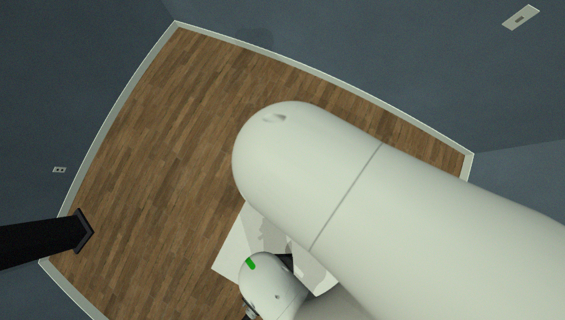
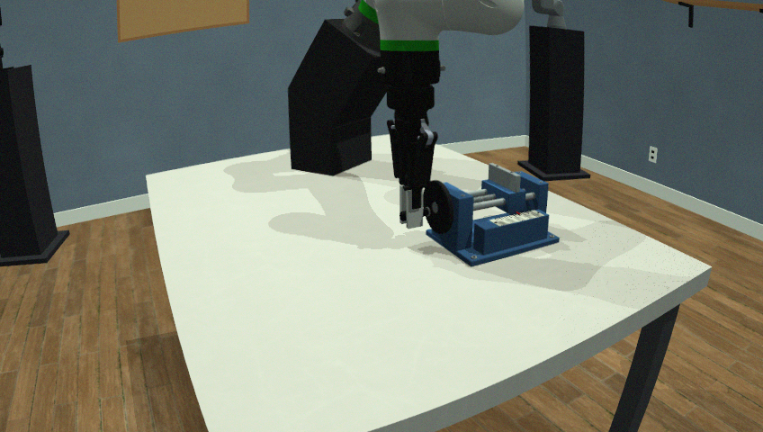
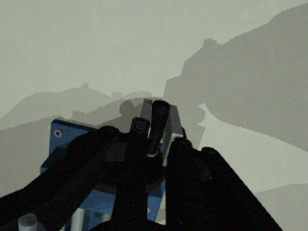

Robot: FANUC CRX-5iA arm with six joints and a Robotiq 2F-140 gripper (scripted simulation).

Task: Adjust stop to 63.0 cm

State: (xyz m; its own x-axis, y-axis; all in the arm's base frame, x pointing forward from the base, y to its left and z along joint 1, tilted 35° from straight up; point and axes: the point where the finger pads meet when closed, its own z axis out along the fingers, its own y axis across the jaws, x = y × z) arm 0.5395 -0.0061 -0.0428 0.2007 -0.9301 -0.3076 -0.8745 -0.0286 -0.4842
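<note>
Now: hand 20 mm to the right of the handwheel and 10 mm above it. The rest, counted from my hand: stop block (180 mm to the left, 20 mm above).
</note>
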